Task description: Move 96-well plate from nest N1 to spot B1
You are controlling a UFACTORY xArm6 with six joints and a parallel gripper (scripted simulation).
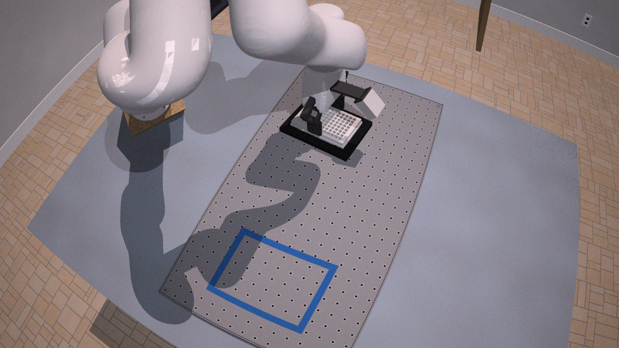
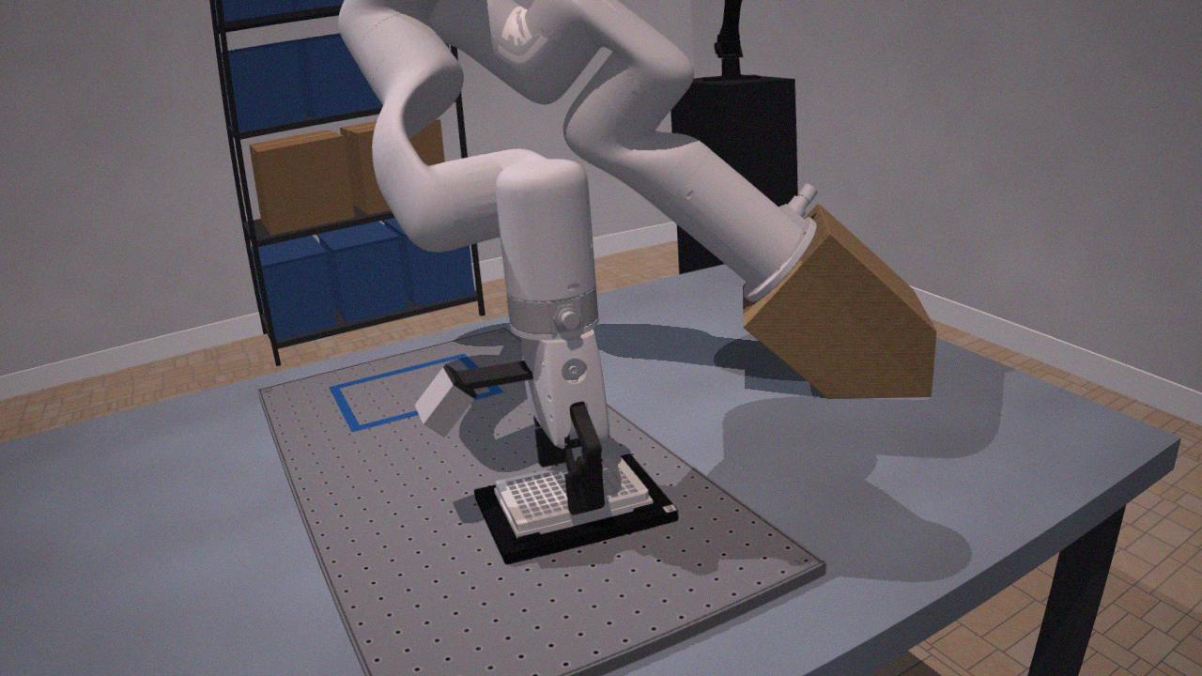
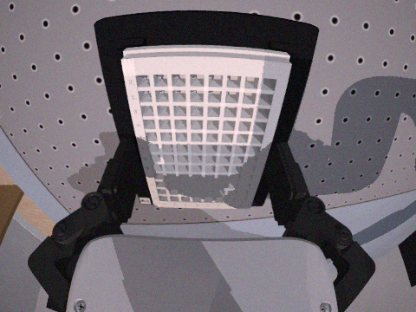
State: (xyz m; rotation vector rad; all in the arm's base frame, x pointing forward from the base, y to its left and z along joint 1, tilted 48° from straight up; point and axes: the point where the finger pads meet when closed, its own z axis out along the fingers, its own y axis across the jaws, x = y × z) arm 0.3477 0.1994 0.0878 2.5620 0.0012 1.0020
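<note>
My hand is 2 cm above the white 96-well plate. Also, from my hand: black plate nest 3 cm below.
</note>
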